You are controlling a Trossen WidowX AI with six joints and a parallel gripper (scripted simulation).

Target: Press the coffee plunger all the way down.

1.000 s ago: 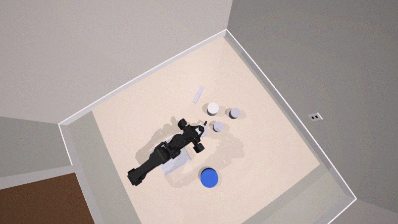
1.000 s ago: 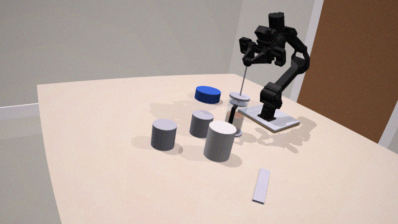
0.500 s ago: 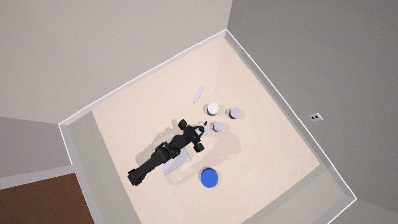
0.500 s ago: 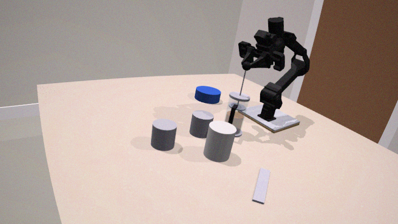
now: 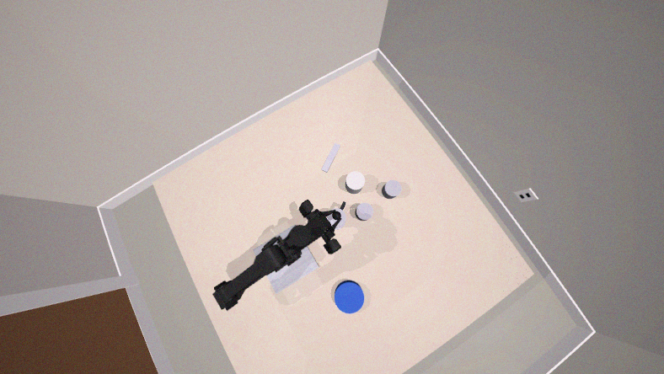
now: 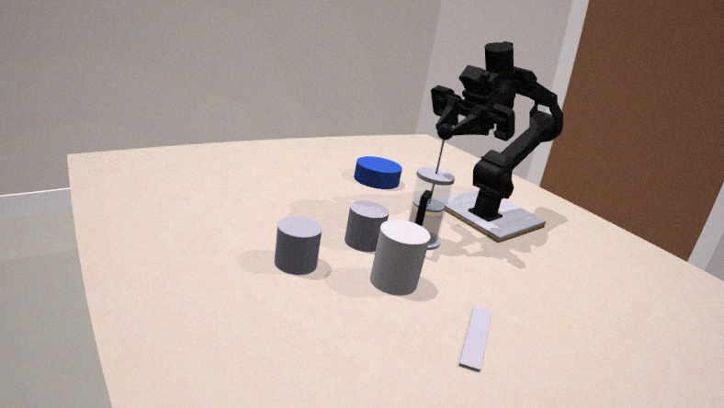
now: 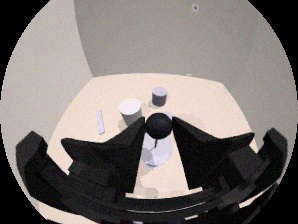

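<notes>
My gripper tip is 120 mm above the coffee press, 10 mm to the right of it and 10 mm short of it. The rest, counted from my gripper tip: flat grey bar: 260 mm to the left, 230 mm below, 140 mm ahead.
</notes>
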